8 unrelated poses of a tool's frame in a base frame.
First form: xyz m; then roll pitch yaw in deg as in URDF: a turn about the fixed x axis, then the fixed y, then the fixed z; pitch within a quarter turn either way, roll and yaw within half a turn.
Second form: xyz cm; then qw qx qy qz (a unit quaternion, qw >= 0). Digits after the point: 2 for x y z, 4 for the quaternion.
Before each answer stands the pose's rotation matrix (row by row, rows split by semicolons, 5 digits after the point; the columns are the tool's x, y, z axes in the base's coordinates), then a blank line. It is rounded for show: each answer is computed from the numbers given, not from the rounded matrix.
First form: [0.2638 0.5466 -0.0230 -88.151 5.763 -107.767]
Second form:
-0.30360 0.06135 0.95082; -0.94749 0.08573 -0.30807; -0.10041 -0.99443 0.03210

[26.38 54.66 -2.30 0.4512 -0.3803 0.5825 -0.5590]
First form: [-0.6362 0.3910 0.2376 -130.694 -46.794 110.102]
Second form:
-0.23530 0.42236 -0.87536; 0.64292 0.74308 0.18571; 0.72890 -0.51908 -0.44639

[-63.62 39.10 23.76 0.5151 -0.3421 -0.7786 0.1070]
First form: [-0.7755 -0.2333 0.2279 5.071 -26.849 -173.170]
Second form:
-0.88587 0.15810 0.43617; -0.10610 -0.98427 0.14126; 0.45164 0.07886 0.88871

[-77.55 -23.33 22.79 0.0681 -0.2290 -0.0568 -0.9694]
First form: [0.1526 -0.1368 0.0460 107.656 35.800 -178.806]
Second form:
-0.81089 -0.56360 0.15752; -0.01690 0.29162 0.95638; -0.58496 0.77286 -0.24600

[15.26 -13.68 4.60 0.2422 -0.1894 0.7662 0.5642]
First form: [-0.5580 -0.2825 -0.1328 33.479 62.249 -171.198]
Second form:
-0.46015 -0.35480 -0.81387; -0.07125 -0.89897 0.43218; -0.88498 0.25686 0.38838

[-55.80 -28.25 -13.28 0.0855 -0.5125 0.2078 0.8288]
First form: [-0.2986 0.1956 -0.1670 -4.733 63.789 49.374]
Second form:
0.28758 -0.80459 0.51955; 0.33522 0.59271 0.73234; -0.89717 -0.03644 0.44017

[-29.86 19.56 -16.70 0.7617 -0.2523 0.4650 0.3741]
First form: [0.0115 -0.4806 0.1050 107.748 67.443 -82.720]
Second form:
0.04861 -0.19092 -0.98040; -0.38051 -0.91108 0.15855; -0.92350 0.36535 -0.11693

[1.15 -48.06 10.50 0.0718 0.7205 -0.1983 -0.6606]
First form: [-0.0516 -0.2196 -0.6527 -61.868 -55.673 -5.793]
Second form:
0.56104 0.77214 -0.29838; -0.05692 0.39559 0.91666; 0.82583 -0.49730 0.26589

[-5.16 -21.96 -65.27 0.7454 -0.4742 -0.3770 -0.2781]
